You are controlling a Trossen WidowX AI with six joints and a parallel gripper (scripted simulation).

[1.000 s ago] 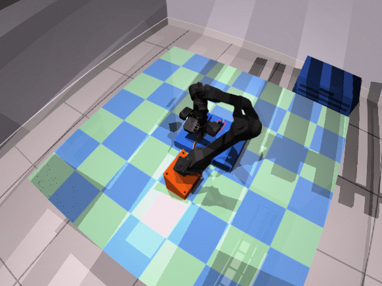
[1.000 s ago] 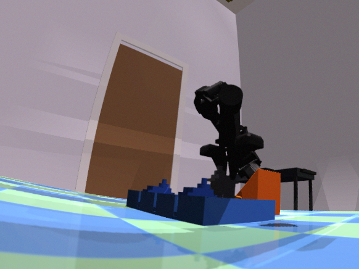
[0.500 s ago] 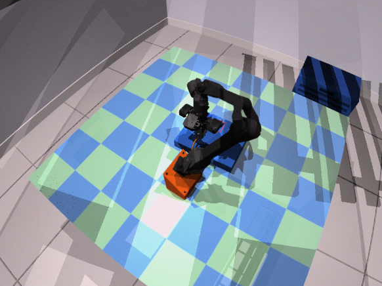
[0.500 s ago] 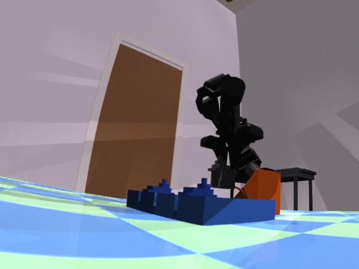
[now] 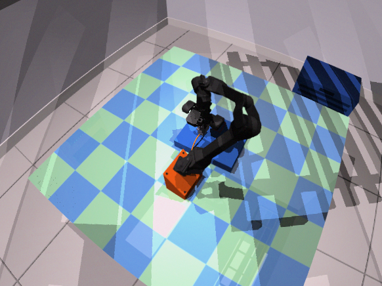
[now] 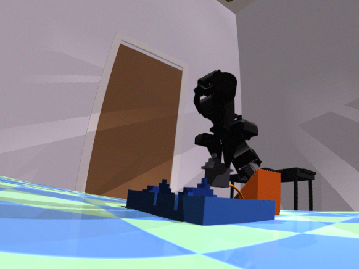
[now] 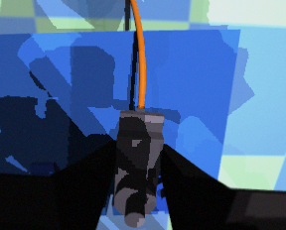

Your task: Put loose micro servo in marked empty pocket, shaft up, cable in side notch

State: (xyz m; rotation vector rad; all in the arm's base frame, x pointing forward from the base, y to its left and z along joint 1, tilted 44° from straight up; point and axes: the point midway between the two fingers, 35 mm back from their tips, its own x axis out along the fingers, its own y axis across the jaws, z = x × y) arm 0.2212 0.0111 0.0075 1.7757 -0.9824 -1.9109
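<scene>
My gripper tip is now 10 mm past the blue deck, 50 mm to the left of it and 100 mm above it.
</scene>
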